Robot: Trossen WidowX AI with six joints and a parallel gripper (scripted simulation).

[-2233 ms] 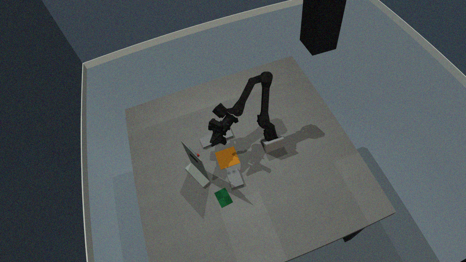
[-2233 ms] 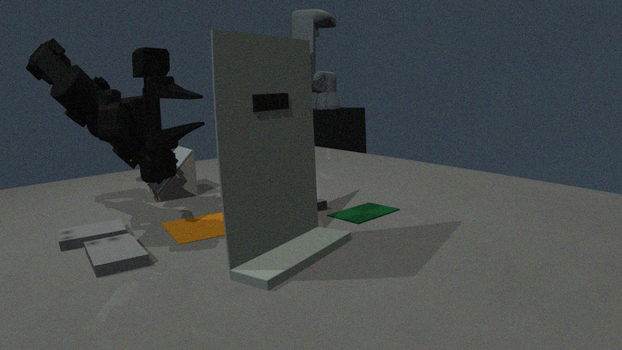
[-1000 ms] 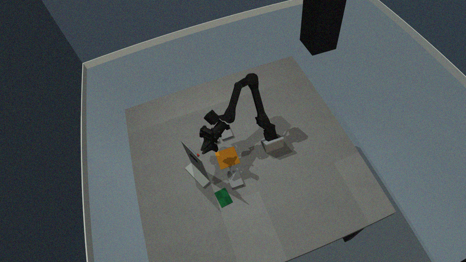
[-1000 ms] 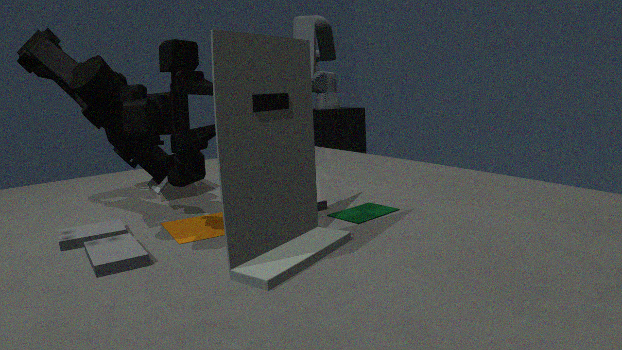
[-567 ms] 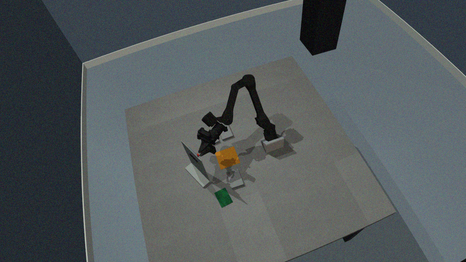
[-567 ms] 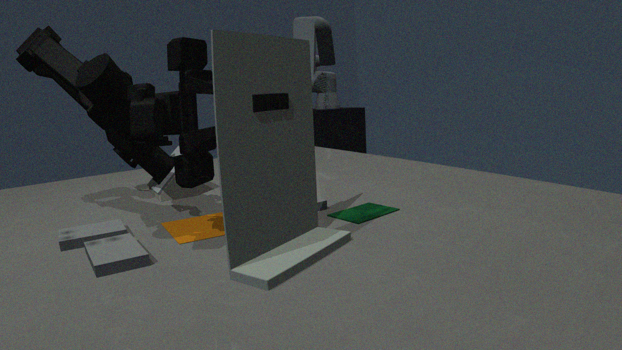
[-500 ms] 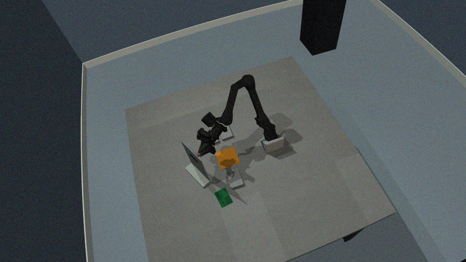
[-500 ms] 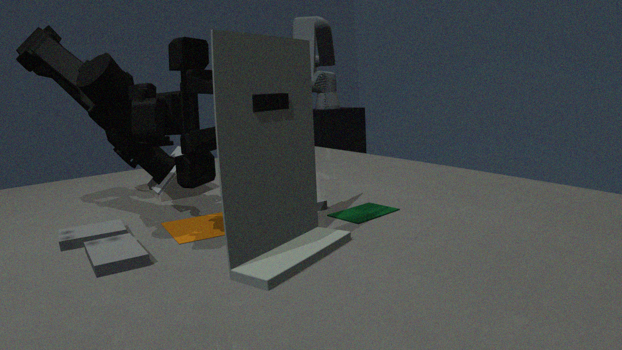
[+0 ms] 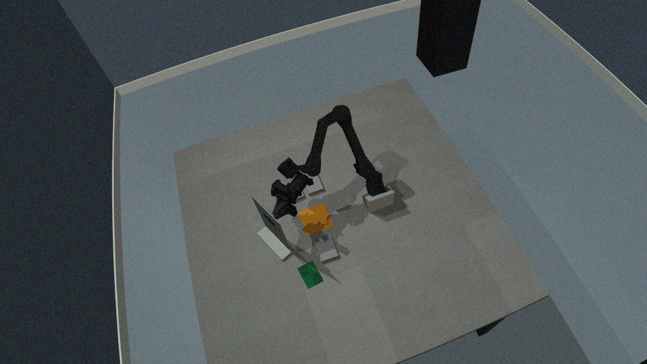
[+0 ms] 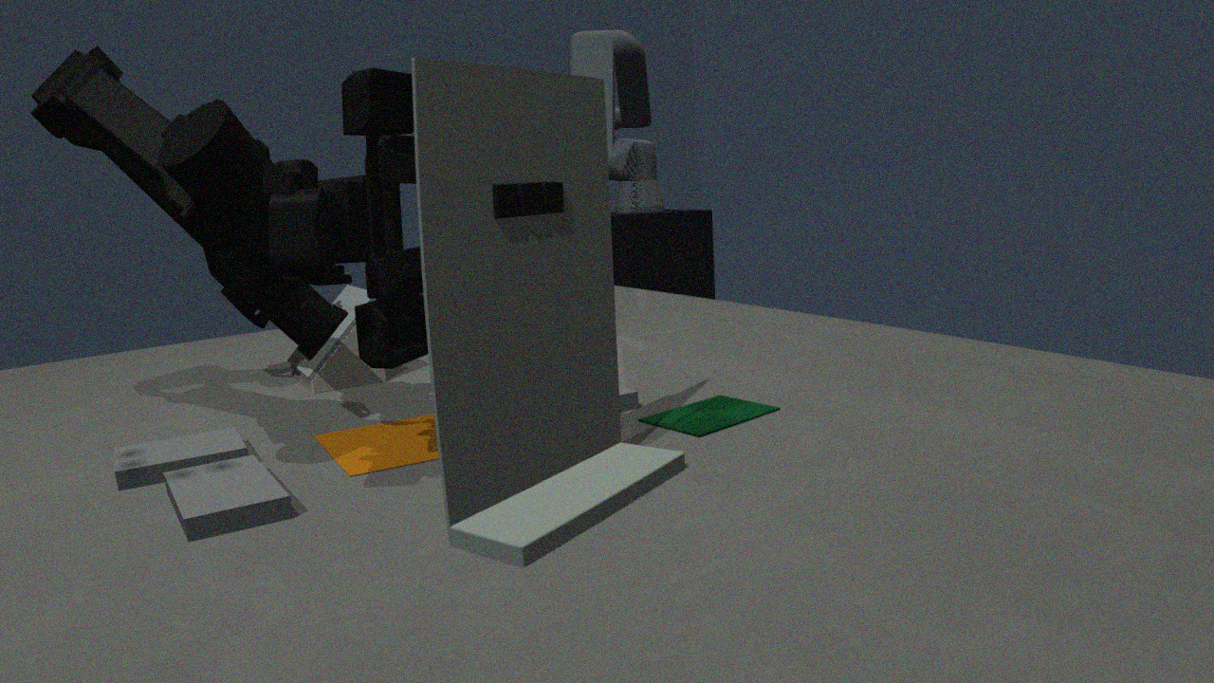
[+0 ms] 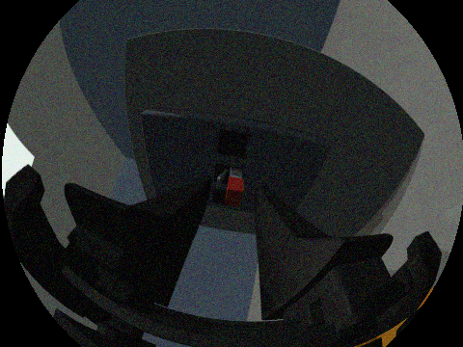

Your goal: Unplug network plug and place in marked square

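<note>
Right now the network plug is 10 mm ahead of my gripper tip. From my gripper tip the other things lie so: green square: 60 mm behind, 200 mm to the left, 180 mm below; then orange square: 160 mm behind, 30 mm to the right, 180 mm below; then upright grey panel: 20 mm ahead, 10 mm to the left, 60 mm below.
</note>
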